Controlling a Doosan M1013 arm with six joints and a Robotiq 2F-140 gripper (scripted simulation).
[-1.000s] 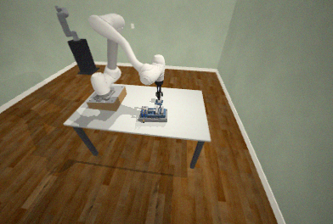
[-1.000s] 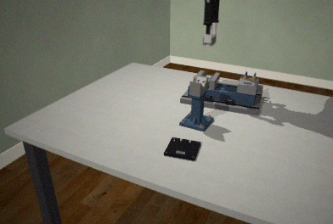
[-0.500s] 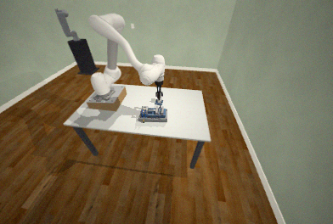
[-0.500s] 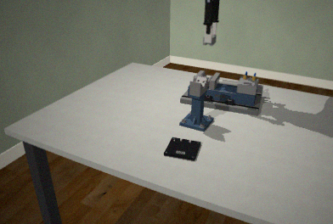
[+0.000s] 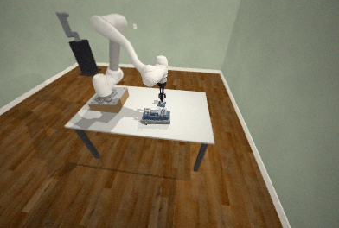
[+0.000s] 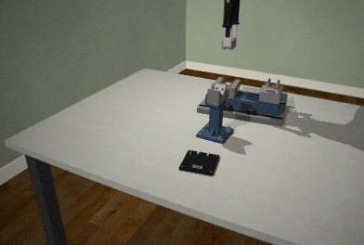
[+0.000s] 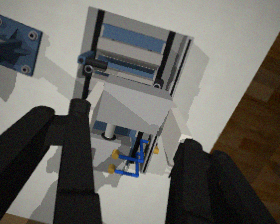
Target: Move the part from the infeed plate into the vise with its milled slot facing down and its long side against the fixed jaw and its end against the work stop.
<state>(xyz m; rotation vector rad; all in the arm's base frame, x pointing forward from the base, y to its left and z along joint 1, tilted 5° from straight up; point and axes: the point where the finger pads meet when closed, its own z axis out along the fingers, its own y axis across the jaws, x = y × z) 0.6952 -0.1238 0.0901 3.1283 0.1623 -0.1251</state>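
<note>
Now: hand 30 mm above the part. Round my hand: cylinder rod: 190 mm below, 90 mm behind; then fixed jaw: 190 mm below, 30 mm ahead, 20 mm to the left; then work stop: 170 mm below, 60 mm to the left, 10 mm behind.
</note>
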